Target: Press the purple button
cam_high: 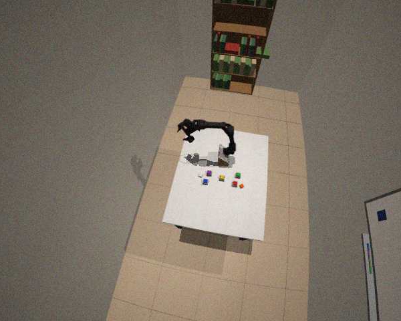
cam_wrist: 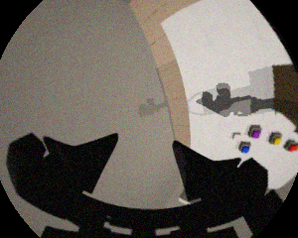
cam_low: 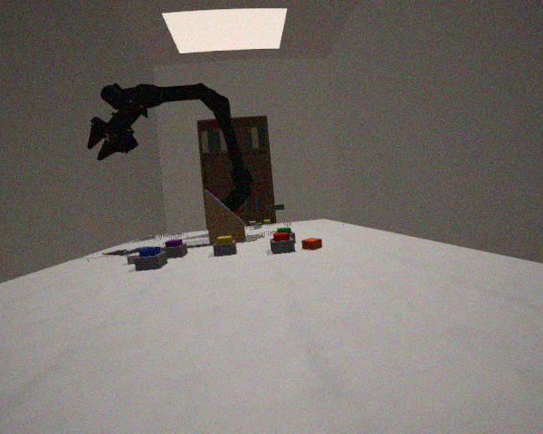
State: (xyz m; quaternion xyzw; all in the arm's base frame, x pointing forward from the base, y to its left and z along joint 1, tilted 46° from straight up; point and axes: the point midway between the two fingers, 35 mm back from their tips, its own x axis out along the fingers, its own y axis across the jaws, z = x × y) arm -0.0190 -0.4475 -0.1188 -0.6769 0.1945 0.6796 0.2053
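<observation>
The purple button is 290 mm below my gripper tip, 270 mm to the left of it and 210 mm ahead of it. The rest, counted from my gripper tip: blue button: 300 mm ahead, 290 mm below, 240 mm to the left; then yellow button: 400 mm to the left, 290 mm below, 250 mm ahead; then white block: 310 mm below, 230 mm ahead, 190 mm to the left.
</observation>
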